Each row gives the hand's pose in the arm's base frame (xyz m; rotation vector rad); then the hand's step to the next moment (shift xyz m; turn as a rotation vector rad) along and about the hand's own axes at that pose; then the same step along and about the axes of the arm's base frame.
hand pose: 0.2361 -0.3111 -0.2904 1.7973 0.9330 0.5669
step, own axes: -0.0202 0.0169 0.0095 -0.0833 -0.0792 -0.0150
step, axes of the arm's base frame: 0.0007 -0.0251 0.0124 -0.0873 -0.0419 -0.0637
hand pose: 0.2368 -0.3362 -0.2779 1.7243 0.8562 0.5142
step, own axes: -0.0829 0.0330 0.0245 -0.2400 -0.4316 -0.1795
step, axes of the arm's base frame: -0.0267 -0.0834 0.0299 -0.4065 -0.0042 -0.3330
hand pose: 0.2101 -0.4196 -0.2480 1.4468 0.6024 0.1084
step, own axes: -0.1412 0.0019 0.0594 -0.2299 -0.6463 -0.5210
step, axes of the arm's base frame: -0.0927 -0.1125 0.0472 -0.6116 0.2740 -0.5412
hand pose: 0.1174 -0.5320 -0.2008 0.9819 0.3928 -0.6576
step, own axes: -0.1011 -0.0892 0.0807 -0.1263 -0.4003 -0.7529
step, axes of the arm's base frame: -0.1335 -0.0705 0.0434 -0.3736 0.5345 -0.5637
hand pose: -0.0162 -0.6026 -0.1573 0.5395 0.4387 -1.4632
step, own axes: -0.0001 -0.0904 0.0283 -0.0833 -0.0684 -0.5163
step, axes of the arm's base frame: -0.0914 -0.0191 0.0160 -0.0505 0.3696 -0.3729
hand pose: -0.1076 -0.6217 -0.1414 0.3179 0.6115 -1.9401
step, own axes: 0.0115 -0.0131 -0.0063 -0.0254 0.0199 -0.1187
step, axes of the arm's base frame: -0.0171 -0.0009 -0.0071 0.0232 0.0777 -0.0925
